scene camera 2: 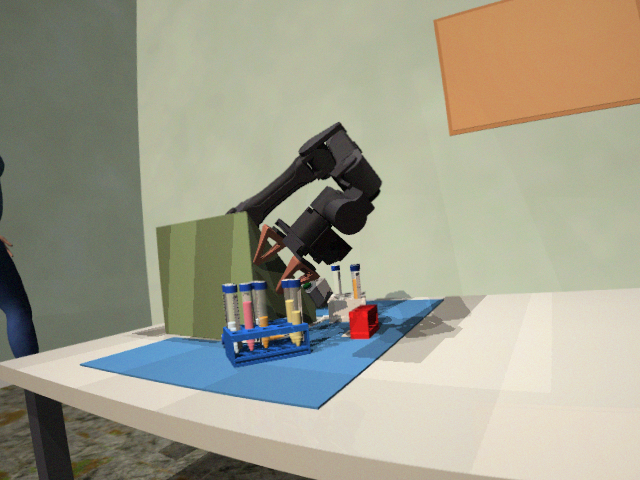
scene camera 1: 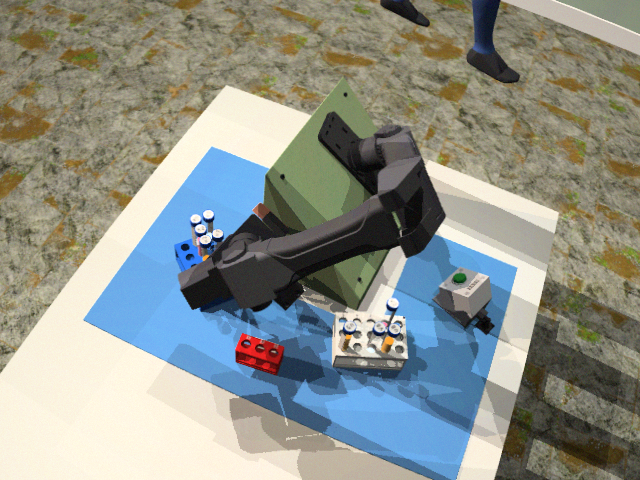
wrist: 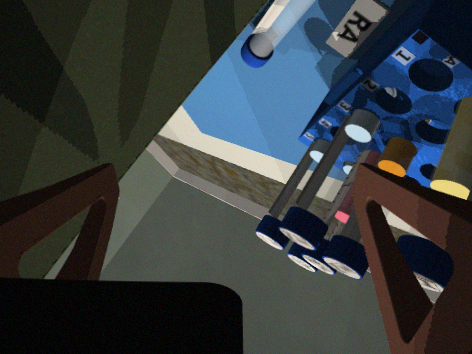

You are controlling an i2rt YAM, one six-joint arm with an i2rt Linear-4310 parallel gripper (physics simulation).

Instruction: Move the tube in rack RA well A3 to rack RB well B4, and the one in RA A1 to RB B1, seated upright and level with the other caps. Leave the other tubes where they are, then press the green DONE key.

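Places are measured from the arm's base along level axes (x left, y back, z up), in centimetres.
Pixels of known places: gripper, fingertip midpoint: (scene camera 2: 265, 278) (wrist: 235, 176); arm's base, origin of the base link: (scene camera 2: 214, 259) (scene camera 1: 355, 158).
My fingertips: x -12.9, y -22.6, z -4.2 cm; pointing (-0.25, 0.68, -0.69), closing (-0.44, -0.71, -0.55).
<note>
Ahead of a thing's pixels: the offset from my fingertips to its middle. "pt": to the spot under its first point. Level surfaces: height alone.
My gripper (scene camera 2: 267, 277) (wrist: 235, 176) is open and empty beside and above the blue rack RA {dx -6.5, dy -2.9, dz -10.1 cm} (scene camera 1: 185, 253) (scene camera 2: 271, 357) (wrist: 400, 82). Several blue-capped tubes stand in RA. The well by labels A and 1 looks empty in the wrist view. A loose clear tube with a blue cap {pt dx -3.1, dy +7.7, dz -10.2 cm} (wrist: 256, 55) appears to lie on the mat beside RA. Something orange {pt dx +2.1, dy +0.2, dz -11.6 cm} (scene camera 2: 276, 336) shows low behind RA in scene camera 2. A white rack {dx +26.3, dy -6.0, dz -10.1 cm} (scene camera 1: 343, 360) (scene camera 2: 341, 310) holds several tubes; its label is not readable. The green key {dx +39.1, dy +10.9, dz -6.2 cm} (scene camera 1: 459, 277) (scene camera 2: 307, 285) sits on a grey box. The arm partly hides RA.
A green block (scene camera 1: 320, 180) (scene camera 2: 206, 273) (wrist: 75, 75) carries the arm's base and stands close beside the fingers. A small red rack {dx +8.8, dy -15.6, dz -10.1 cm} (scene camera 1: 259, 353) (scene camera 2: 363, 321) stands between RA and the white rack, on the blue mat {dz -12.6 cm} (scene camera 1: 155, 299) (scene camera 2: 196, 374).
</note>
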